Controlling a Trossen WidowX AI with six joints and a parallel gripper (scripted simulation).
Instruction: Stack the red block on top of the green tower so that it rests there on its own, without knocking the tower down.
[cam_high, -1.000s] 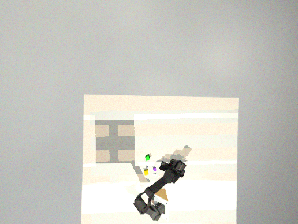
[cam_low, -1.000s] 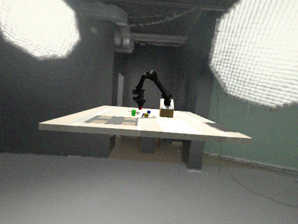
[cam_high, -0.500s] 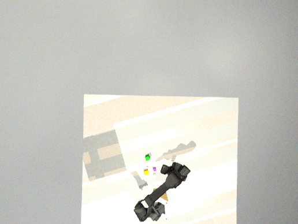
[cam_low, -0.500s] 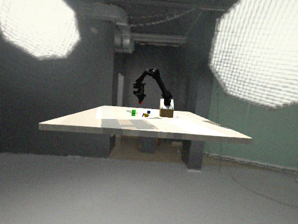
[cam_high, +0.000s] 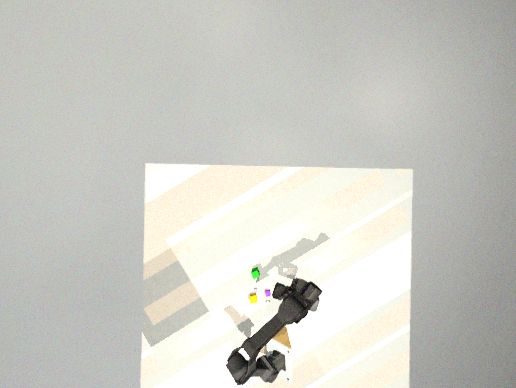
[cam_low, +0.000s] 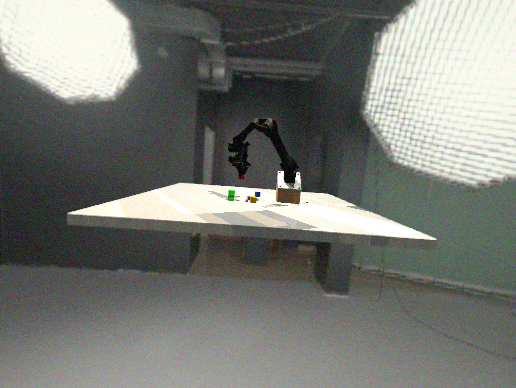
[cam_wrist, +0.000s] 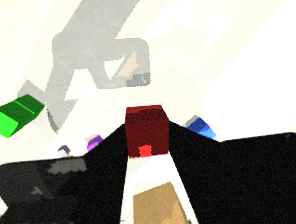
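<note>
The purple block is 5 cm behind my gripper tip, 11 cm to the left of it and 11 cm below it. The rest, counted from my gripper tip: red block 1 cm above; blue block 12 cm behind, 8 cm to the right, 11 cm below; yellow block 7 cm behind, 18 cm to the left, 11 cm below.
</note>
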